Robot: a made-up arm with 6 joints. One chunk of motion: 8 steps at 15 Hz.
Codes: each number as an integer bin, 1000 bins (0 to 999) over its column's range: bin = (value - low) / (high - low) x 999, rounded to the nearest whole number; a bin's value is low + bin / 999 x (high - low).
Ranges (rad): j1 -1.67..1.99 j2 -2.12..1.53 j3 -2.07..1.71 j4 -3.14..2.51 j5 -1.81..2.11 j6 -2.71..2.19
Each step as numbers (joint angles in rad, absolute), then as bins.
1 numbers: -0.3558 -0.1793 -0.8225 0.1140 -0.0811 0.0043
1 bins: 359 531 330 575 441 553
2 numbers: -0.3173 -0.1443 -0.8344 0.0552 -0.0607 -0.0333
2 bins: 369 541 327 565 446 546
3 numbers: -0.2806 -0.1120 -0.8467 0.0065 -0.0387 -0.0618
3 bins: 379 550 323 556 451 540
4 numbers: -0.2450 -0.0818 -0.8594 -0.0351 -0.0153 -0.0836
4 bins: 389 558 320 549 457 535
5 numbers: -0.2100 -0.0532 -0.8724 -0.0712 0.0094 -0.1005
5 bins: 399 566 317 543 464 532
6 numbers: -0.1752 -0.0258 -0.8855 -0.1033 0.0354 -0.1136
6 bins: 408 573 313 537 470 529
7 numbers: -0.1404 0.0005 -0.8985 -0.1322 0.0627 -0.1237
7 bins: 418 580 310 532 477 527
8 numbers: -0.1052 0.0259 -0.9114 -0.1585 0.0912 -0.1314
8 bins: 427 587 306 527 485 526
